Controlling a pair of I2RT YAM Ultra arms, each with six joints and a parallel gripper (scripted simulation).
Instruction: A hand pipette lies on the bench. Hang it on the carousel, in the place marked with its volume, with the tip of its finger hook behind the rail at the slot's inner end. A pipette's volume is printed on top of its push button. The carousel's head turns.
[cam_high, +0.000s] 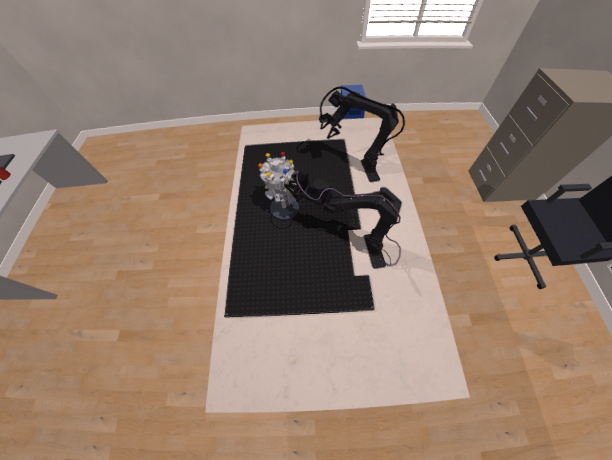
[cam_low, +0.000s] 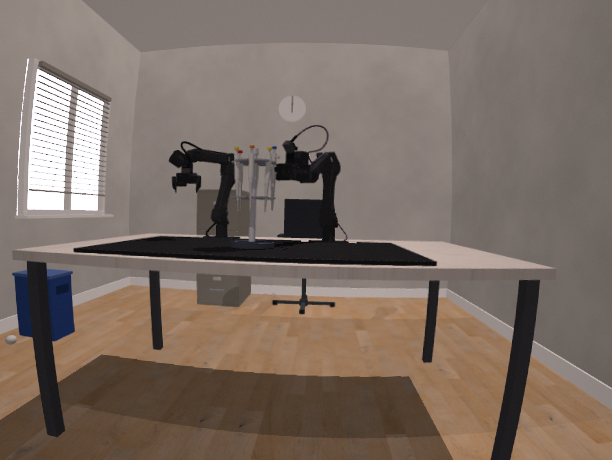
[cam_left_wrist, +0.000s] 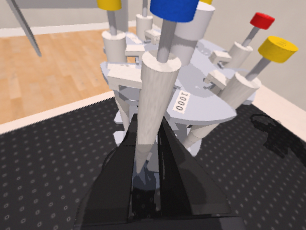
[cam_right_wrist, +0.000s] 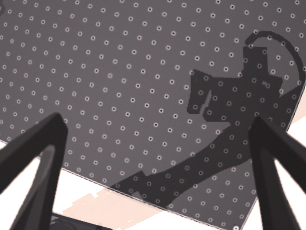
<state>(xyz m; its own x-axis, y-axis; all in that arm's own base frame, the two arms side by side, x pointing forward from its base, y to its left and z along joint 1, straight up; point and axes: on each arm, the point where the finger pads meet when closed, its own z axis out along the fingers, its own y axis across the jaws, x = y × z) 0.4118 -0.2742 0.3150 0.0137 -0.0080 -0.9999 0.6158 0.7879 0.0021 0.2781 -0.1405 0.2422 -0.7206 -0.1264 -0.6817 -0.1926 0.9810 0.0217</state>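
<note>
The hand pipette is 10 mm ahead of my left hand, 10 mm to the left of it and 30 mm below it.
</note>
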